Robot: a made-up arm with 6 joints. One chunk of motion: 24 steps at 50 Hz.
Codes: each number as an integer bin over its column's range. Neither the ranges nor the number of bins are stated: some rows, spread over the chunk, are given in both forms.
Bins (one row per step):
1: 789 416 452 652 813 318
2: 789 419 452 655 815 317
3: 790 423 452 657 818 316
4: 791 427 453 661 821 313
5: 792 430 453 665 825 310
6: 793 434 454 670 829 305
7: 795 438 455 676 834 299
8: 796 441 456 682 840 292
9: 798 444 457 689 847 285
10: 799 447 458 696 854 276
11: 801 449 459 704 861 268
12: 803 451 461 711 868 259
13: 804 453 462 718 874 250
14: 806 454 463 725 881 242
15: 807 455 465 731 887 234
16: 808 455 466 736 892 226
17: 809 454 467 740 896 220
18: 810 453 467 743 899 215
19: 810 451 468 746 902 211
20: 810 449 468 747 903 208
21: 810 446 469 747 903 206
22: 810 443 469 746 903 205
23: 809 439 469 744 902 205
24: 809 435 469 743 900 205
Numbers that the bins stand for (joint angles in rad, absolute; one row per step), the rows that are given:
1: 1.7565 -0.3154 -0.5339 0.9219 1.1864 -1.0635
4: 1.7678 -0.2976 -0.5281 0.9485 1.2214 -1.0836
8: 1.7960 -0.2749 -0.5108 1.0107 1.3045 -1.1679
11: 1.8241 -0.2619 -0.4935 1.0759 1.3963 -1.2642
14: 1.8523 -0.2538 -0.4705 1.1381 1.4838 -1.3686
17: 1.8692 -0.2538 -0.4474 1.1826 1.5494 -1.4569
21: 1.8749 -0.2668 -0.4359 1.2033 1.5801 -1.5131
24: 1.8692 -0.2846 -0.4359 1.1915 1.5669 -1.5171
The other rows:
2: 1.7565 -0.3105 -0.5339 0.9307 1.1951 -1.0676
3: 1.7622 -0.3041 -0.5339 0.9367 1.2082 -1.0716
5: 1.7734 -0.2927 -0.5281 0.9604 1.2389 -1.0957
6: 1.7791 -0.2862 -0.5223 0.9752 1.2564 -1.1157
7: 1.7903 -0.2797 -0.5166 0.9930 1.2782 -1.1398
9: 1.8072 -0.2700 -0.5050 1.0315 1.3351 -1.1960
10: 1.8129 -0.2651 -0.4993 1.0522 1.3657 -1.2321
12: 1.8354 -0.2586 -0.4820 1.0967 1.4270 -1.3004
13: 1.8411 -0.2554 -0.4762 1.1174 1.4532 -1.3365
15: 1.8580 -0.2522 -0.4589 1.1559 1.5101 -1.4007
16: 1.8636 -0.2522 -0.4532 1.1707 1.5319 -1.4328
18: 1.8749 -0.2554 -0.4474 1.1915 1.5626 -1.4770
19: 1.8749 -0.2586 -0.4416 1.2004 1.5757 -1.4930
20: 1.8749 -0.2619 -0.4416 1.2033 1.5801 -1.5051
22: 1.8749 -0.2716 -0.4359 1.2004 1.5801 -1.5171
23: 1.8692 -0.2781 -0.4359 1.1944 1.5757 -1.5171

